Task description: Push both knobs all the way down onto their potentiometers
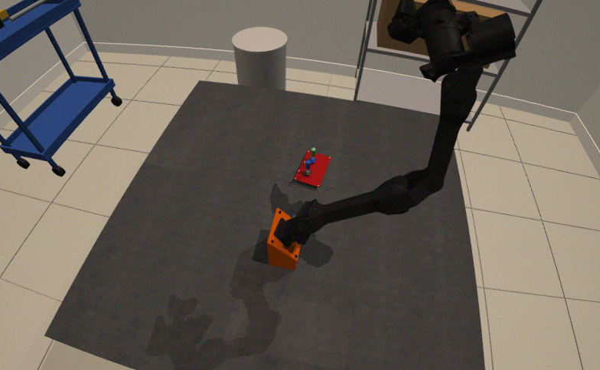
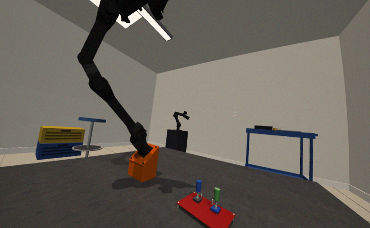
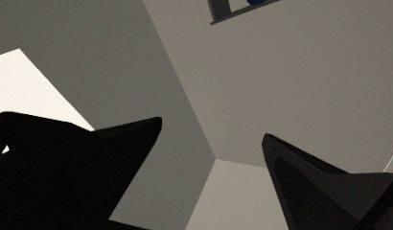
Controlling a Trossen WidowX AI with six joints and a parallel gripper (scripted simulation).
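My gripper tip is now 6 cm short of the blue knob, 20 cm to the right of it and 70 cm above it. Round my gripper tip: green knob 13 cm ahead, 20 cm to the left, 69 cm below.
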